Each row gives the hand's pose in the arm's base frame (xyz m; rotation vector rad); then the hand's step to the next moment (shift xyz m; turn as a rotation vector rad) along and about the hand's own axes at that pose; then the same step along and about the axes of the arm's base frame.
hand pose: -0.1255 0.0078 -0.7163 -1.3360 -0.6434 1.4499
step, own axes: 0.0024 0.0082 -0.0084 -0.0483 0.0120 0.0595
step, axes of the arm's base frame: 0.0056 -0.0026 -0.0102 -0.0661 -0.0335 0.0229
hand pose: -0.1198 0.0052 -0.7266 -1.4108 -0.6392 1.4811
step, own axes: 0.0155 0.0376 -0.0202 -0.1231 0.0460 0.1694
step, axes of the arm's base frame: 0.0107 -0.0063 -0.0437 -0.1897 -0.0875 0.0484
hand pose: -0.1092 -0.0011 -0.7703 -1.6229 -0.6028 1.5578
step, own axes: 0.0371 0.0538 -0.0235 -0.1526 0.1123 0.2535
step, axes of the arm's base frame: 0.0180 -0.0066 -0.0667 -0.2875 -0.1309 0.0188
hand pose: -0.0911 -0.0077 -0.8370 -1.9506 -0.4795 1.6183
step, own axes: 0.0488 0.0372 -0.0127 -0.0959 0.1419 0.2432
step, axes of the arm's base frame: 0.0198 -0.0025 -0.0594 -0.2678 -0.1223 -0.0423
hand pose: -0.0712 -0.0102 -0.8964 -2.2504 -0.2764 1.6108
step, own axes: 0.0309 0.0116 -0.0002 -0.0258 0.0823 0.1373
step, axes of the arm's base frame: 0.0099 0.0005 -0.0315 -0.1419 -0.0609 -0.0495
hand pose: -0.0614 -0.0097 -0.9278 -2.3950 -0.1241 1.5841
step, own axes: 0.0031 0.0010 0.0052 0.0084 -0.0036 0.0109
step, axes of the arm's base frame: -0.0036 0.0006 -0.0049 -0.0063 0.0072 -0.0105
